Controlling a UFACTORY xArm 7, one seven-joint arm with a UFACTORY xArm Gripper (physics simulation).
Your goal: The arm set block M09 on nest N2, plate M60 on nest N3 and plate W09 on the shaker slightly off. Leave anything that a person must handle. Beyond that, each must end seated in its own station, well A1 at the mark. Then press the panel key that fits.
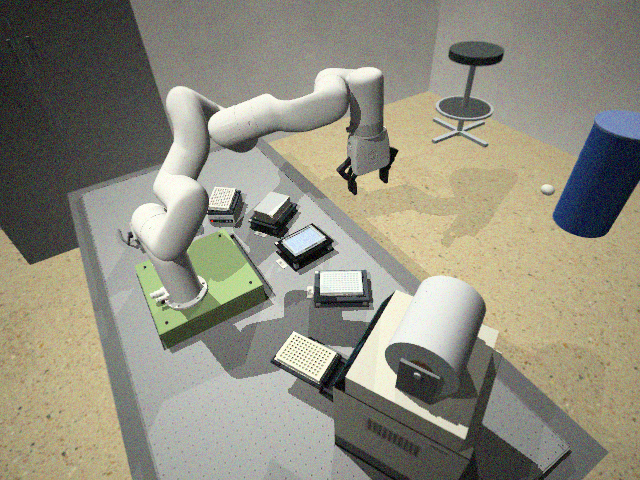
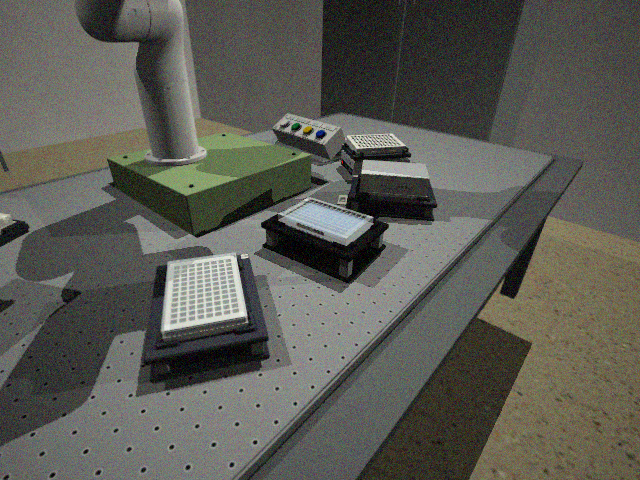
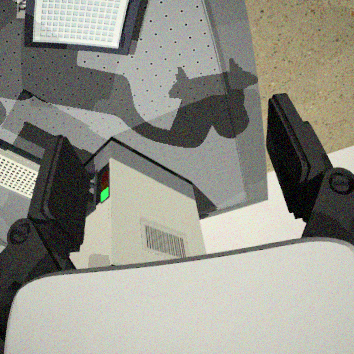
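My gripper [image 1: 369,184] [image 3: 169,136] is open and empty, high above the table's far long edge. A white-topped grey block [image 1: 274,204] [image 2: 395,181] sits on a dark nest [image 2: 395,207]. A bluish clear-lidded plate [image 1: 305,241] [image 2: 325,219] sits slightly askew on a black nest. A white well plate [image 1: 341,282] [image 2: 204,294] [image 3: 80,22] lies on another dark nest [image 2: 206,351]. A cream plate [image 1: 223,197] [image 2: 374,140] tops the shaker [image 1: 223,218], which has a red light. The panel [image 2: 330,146] has grey, green, yellow and blue keys. Nest labels and A1 marks are unreadable.
A large cream instrument [image 1: 408,387] [image 3: 150,205] carries a grey cylinder [image 1: 444,325] and shows a green light [image 3: 104,195]. A cream plate [image 1: 307,355] [image 3: 17,175] lies on its extended tray. The arm stands on a green base [image 1: 222,263] [image 2: 248,170].
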